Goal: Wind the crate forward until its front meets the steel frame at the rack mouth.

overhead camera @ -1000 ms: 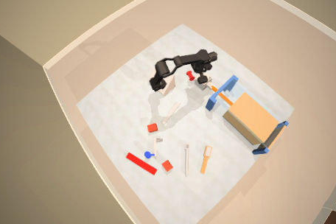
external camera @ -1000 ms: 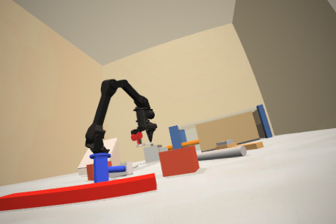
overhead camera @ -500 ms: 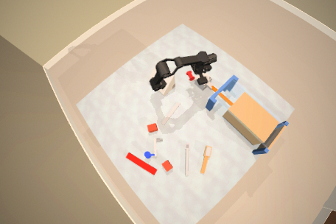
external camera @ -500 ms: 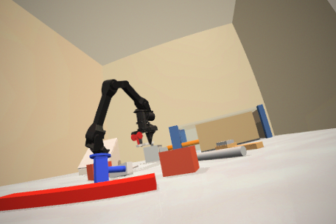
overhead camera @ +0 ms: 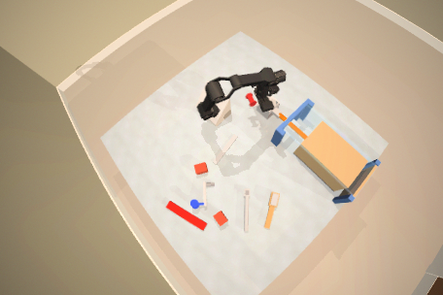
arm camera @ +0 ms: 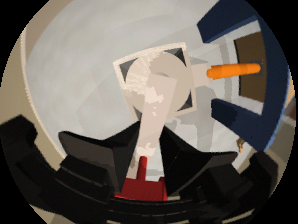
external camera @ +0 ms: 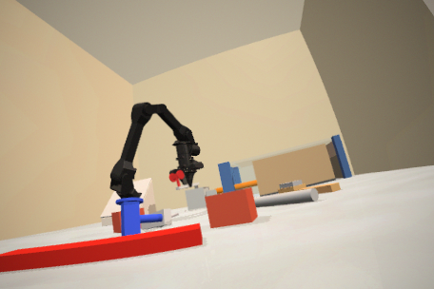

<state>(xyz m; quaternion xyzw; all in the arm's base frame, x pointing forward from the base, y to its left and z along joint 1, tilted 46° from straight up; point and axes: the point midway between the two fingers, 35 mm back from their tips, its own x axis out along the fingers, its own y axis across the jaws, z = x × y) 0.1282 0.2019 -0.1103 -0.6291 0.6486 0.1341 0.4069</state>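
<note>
Right now the grey winch is 10 mm ahead of my gripper tip, 40 mm to the left of it and 70 mm below it. The rest, counted from my gripper tip: winch handle: 10 mm behind, 10 mm to the right, 20 mm above; red knob: 20 mm behind, 50 mm to the right, 40 mm above; blue frame post: 180 mm ahead, 60 mm to the left, 10 mm above.
</note>
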